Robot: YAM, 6 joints.
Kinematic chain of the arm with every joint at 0, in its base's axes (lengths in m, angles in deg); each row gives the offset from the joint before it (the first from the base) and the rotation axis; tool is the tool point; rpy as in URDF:
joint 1: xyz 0 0 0.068 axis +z
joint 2: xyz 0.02 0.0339 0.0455 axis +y
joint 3: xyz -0.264 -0.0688 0 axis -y
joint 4: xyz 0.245 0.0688 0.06 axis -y
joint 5: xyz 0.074 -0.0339 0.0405 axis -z
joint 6: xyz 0.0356 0 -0.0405 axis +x
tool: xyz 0 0 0 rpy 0 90 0
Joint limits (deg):
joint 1: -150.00..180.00
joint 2: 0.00..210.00
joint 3: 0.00..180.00
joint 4: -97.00..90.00
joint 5: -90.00..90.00
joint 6: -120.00..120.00
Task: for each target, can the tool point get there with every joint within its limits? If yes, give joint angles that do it. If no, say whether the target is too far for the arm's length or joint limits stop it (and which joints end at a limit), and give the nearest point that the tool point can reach.
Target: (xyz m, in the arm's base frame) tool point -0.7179 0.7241 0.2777
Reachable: no: too far | nearest point -0.4489 0.4528 0.2149 | short by 0.387 m
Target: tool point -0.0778 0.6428 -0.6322
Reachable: no: too far | nearest point -0.0536 0.4426 -0.3219 | short by 0.370 m
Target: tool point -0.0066 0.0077 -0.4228
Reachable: no: joint limits stop it (at a limit: joint 2) | nearest point -0.0422 0.0492 -0.3302 | short by 0.108 m
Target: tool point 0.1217 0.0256 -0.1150
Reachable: yes | joints 4.93 163.52 21.25 56.22 -25.03 -32.89
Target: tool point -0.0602 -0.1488 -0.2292
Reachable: yes | joints -100.90 189.04 74.06 -29.05 60.44 61.39
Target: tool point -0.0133 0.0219 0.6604
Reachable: yes | joints 60.70 59.73 105.39 45.85 -38.85 31.25
